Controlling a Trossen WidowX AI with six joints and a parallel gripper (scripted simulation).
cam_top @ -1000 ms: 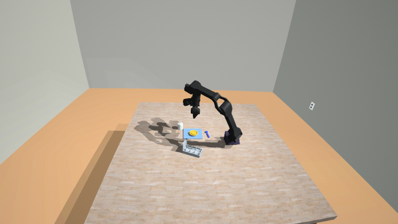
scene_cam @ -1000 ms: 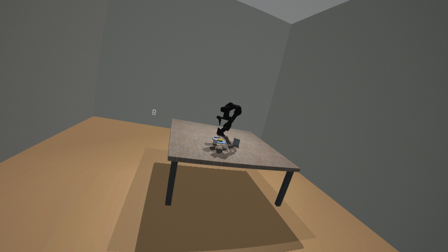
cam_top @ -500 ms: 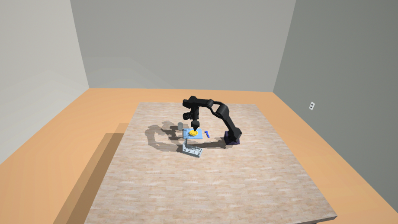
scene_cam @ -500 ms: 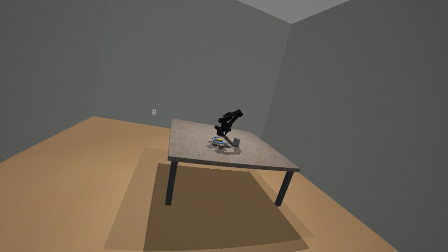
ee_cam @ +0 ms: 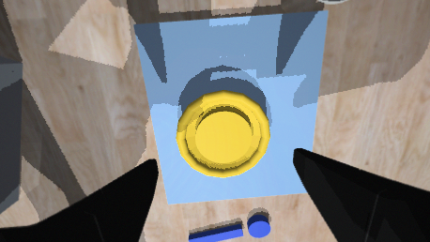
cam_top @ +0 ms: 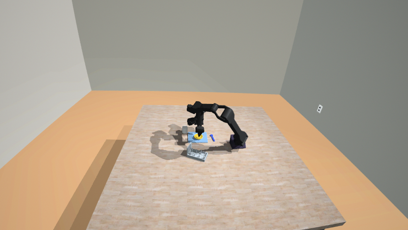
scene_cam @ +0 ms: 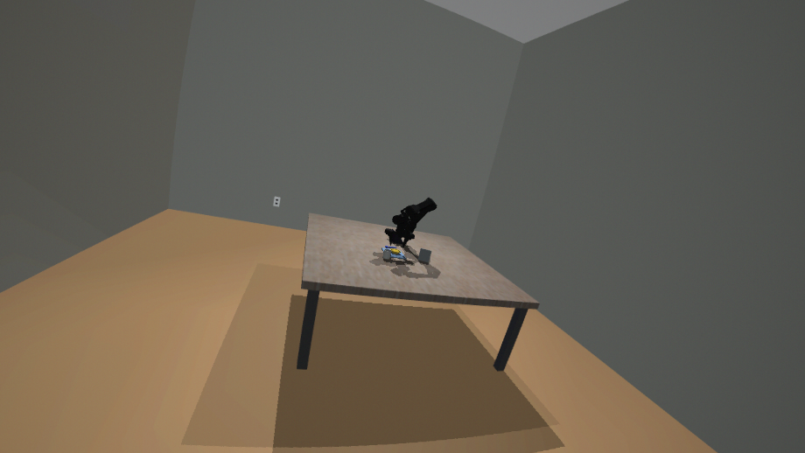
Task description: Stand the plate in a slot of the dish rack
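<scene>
Now: gripper tip 30 mm above the yellow plate. The rest, counted from my gripper tip: grey dish rack (190 mm to the left, 30 mm below, 30 mm ahead); then blue utensil (110 mm behind, 50 mm below); then white cup (100 mm ahead, 90 mm to the right, 20 mm below).
</scene>
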